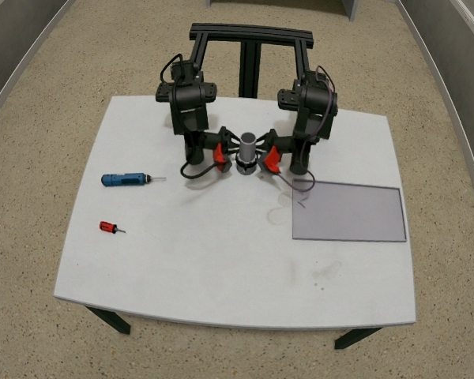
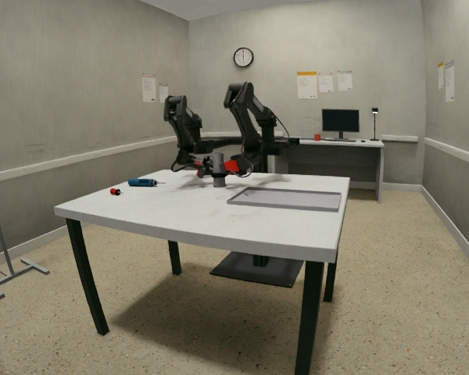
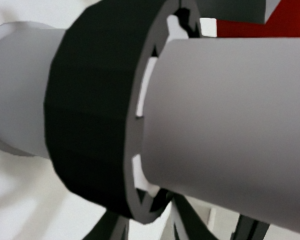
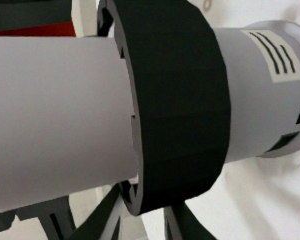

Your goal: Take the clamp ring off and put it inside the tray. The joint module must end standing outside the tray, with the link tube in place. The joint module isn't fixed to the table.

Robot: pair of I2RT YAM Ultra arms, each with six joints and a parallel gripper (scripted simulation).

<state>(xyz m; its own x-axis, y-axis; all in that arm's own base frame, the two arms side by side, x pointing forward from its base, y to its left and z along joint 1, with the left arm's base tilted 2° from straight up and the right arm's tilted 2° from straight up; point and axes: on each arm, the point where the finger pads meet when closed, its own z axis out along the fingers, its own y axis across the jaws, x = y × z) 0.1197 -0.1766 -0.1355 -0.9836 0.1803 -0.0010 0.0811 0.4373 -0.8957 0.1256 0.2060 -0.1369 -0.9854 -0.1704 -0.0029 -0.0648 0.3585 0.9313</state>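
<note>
My right hand is 40 mm short of the black clamp ring and 10 mm to the right of it. From my right hand the other things lie so: grey joint module (50 mm ahead, 30 mm below, 20 mm to the left); small grey pin (200 mm to the left, 170 mm ahead, 50 mm below); grey link tube (50 mm ahead, 50 mm above, 20 mm to the left).
Right now the black clamp ring is 4 cm ahead of my left hand and 1 cm to the right of it. The rest, counted from my left hand: grey joint module 5 cm ahead, 3 cm below, 1 cm to the right; then small grey pin 17 cm to the left, 17 cm ahead, 5 cm below; then grey link tube 5 cm ahead, 5 cm above, 1 cm to the right.
</note>
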